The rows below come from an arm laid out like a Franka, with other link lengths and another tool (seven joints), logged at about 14 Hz.
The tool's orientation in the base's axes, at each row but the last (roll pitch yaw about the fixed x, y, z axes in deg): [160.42, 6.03, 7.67]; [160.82, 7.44, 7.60]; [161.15, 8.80, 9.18]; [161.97, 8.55, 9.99]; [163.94, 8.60, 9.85]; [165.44, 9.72, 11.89]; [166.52, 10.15, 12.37]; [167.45, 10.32, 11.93]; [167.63, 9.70, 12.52]
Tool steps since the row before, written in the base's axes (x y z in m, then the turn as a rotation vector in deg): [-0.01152, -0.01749, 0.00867, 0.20, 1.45, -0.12]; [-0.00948, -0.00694, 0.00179, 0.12, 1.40, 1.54]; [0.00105, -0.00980, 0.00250, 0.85, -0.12, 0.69]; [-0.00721, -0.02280, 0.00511, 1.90, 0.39, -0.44]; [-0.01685, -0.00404, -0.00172, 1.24, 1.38, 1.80]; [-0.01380, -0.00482, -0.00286, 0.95, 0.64, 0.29]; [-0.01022, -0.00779, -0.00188, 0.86, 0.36, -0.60]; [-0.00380, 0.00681, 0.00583, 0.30, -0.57, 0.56]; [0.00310, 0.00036, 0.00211, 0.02, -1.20, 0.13]
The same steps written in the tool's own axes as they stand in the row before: [-0.01459, 0.01729, -0.00147, 0.40, -1.35, -0.40]; [-0.01046, 0.00546, 0.00143, 0.10, -0.78, -1.93]; [-0.00090, 0.01009, 0.00092, 0.70, 0.50, -0.68]; [-0.01169, 0.02122, 0.00332, 1.98, -0.10, 0.12]; [-0.01684, -0.00013, 0.00442, 1.17, -0.55, -2.24]; [-0.01381, 0.00049, 0.00557, 1.00, -0.30, -0.56]; [-0.01114, 0.00436, 0.00506, 1.01, -0.26, 0.38]; [-0.00332, -0.00611, -0.00681, 0.07, 0.73, -0.43]; [0.00270, 0.00087, -0.00247, -0.26, 1.17, 0.17]
